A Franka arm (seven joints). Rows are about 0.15 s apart.
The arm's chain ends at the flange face. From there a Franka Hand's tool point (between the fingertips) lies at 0.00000 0.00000 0.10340 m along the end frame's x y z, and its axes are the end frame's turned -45 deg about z.
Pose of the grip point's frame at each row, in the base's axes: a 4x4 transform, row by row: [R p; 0 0 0 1], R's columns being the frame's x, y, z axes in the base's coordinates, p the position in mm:
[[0.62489 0.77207 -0.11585 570.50], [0.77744 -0.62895 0.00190 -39.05], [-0.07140 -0.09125 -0.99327 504.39], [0 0 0 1]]
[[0.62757 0.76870 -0.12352 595.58], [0.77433 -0.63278 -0.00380 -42.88], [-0.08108 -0.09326 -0.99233 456.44], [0 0 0 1]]
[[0.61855 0.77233 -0.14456 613.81], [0.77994 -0.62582 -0.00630 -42.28], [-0.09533 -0.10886 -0.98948 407.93], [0 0 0 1]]
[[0.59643 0.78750 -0.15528 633.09], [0.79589 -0.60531 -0.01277 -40.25], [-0.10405 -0.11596 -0.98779 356.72], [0 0 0 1]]
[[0.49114 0.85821 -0.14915 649.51], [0.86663 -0.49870 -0.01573 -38.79], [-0.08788 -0.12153 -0.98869 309.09], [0 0 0 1]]
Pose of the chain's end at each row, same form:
[[0.98780 0.10407 -0.11585 582.48], [0.10500 -0.99447 0.00190 -39.25], [-0.11501 -0.01404 -0.99327 607.09], [0 0 0 1]]
[[0.98731 0.09979 -0.12352 608.35], [0.10009 -0.99498 -0.00380 -42.49], [-0.12328 -0.00861 -0.99233 559.05], [0 0 0 1]]
[[0.98350 0.10874 -0.14456 628.76], [0.10898 -0.99402 -0.00630 -41.63], [-0.14438 -0.00957 -0.98948 510.24], [0 0 0 1]]
[[0.97859 0.13511 -0.15528 649.15], [0.13476 -0.99080 -0.01277 -38.93], [-0.15557 -0.00842 -0.98779 458.86], [0 0 0 1]]
[[0.95413 0.25956 -0.14915 664.93], [0.26017 -0.96543 -0.01573 -37.16], [-0.14808 -0.02379 -0.98869 411.32], [0 0 0 1]]

